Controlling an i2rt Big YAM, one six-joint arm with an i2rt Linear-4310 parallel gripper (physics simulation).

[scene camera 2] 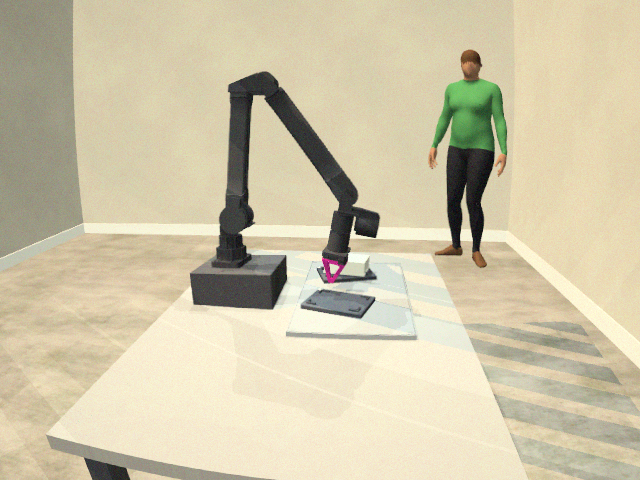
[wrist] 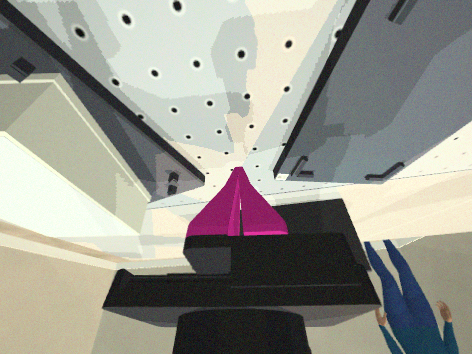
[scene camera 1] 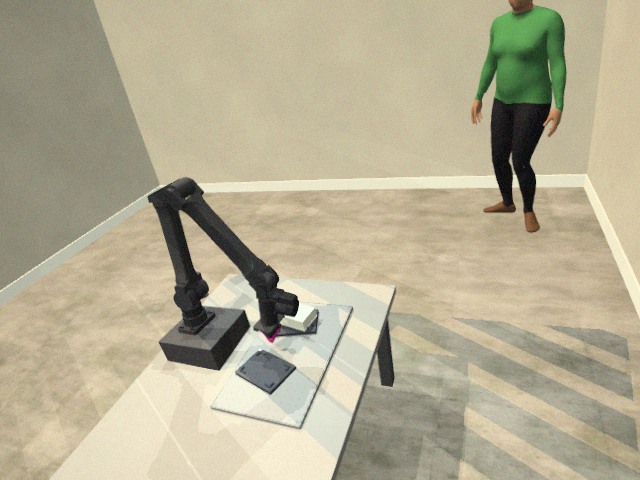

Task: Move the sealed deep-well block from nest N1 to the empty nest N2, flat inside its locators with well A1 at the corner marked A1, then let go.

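Pixels of known places: gripper, between the fingertips: [scene camera 2: 330,282] [wrist: 239,172] [scene camera 1: 271,341]; arm's base, origin of its link: [scene camera 2: 232,262] [scene camera 1: 197,323].
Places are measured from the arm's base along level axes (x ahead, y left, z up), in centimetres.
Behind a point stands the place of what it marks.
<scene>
The white block [scene camera 1: 299,317] @(x 34.9, y 13.2, z -2.0 cm) [scene camera 2: 358,264] @(x 35.3, y 11.4, z -2.5 cm) [wrist: 75,150] @(x 34.3, y 11.6, z -3.6 cm) sits on the far dark nest [scene camera 1: 309,332] @(x 38.8, y 11.2, z -6.4 cm) [scene camera 2: 363,276] @(x 36.9, y 11.1, z -5.8 cm) [wrist: 165,170]. The nearer dark nest [scene camera 1: 265,370] @(x 32.1, y -8.5, z -6.1 cm) [scene camera 2: 338,302] @(x 31.7, y -9.2, z -6.1 cm) [wrist: 350,120] @(x 31.7, y -4.9, z -6.1 cm) holds no block, and its raised corner locators show. My gripper [scene camera 1: 271,339] @(x 28.1, y 3.0, z -5.5 cm) [scene camera 2: 331,281] @(x 28.1, y 3.0, z -5.5 cm) [wrist: 239,172] @(x 28.1, y 3.0, z -5.5 cm) has magenta fingers; it is shut and empty, its tips pointing down low over the perforated plate between the two nests, beside the block. In the wrist view the block is at the left and the empty nest at the right. The corner marks are too small to read in the scene views.
The perforated plate [scene camera 1: 289,410] @(x 46.1, y -19.4, z -7.3 cm) [scene camera 2: 356,333] @(x 37.5, y -23.7, z -7.3 cm) [wrist: 210,82] @(x 34.9, y 3.9, z -7.3 cm) lies on the table [scene camera 1: 196,439] @(x 23.4, y -35.4, z -8.6 cm) [scene camera 2: 268,403] @(x 24.0, y -51.2, z -8.6 cm) under both nests. The arm's dark base box [scene camera 1: 204,343] @(x 10.4, y -8.9, z 1.0 cm) [scene camera 2: 237,284] @(x 5.5, y -11.5, z -1.9 cm) stands left of the plate. A person in green [scene camera 1: 524,62] [scene camera 2: 473,113] stands beyond the table at the right.
</scene>
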